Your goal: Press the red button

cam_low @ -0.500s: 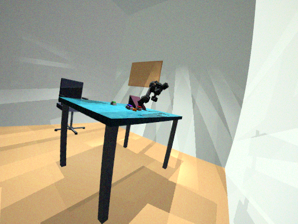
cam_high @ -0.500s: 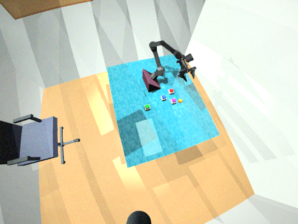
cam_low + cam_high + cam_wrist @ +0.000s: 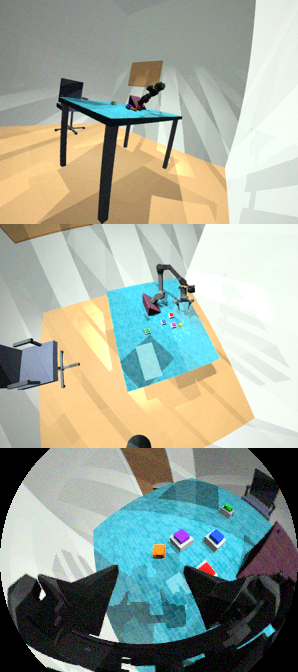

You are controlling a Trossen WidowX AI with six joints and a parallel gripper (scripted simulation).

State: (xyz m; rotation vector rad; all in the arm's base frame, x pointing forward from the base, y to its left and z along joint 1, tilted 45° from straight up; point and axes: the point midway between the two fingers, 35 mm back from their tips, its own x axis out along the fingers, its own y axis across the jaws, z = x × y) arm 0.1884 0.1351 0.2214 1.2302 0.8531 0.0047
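My gripper tip is 3 cm past the red button, 9 cm to the left of it and 9 cm above it. The rest, counted from my gripper tip: blue button (2 cm ahead, 19 cm to the right, 9 cm below); then orange block (9 cm ahead, 3 cm to the right, 12 cm below); then purple button (8 cm ahead, 10 cm to the right, 9 cm below).
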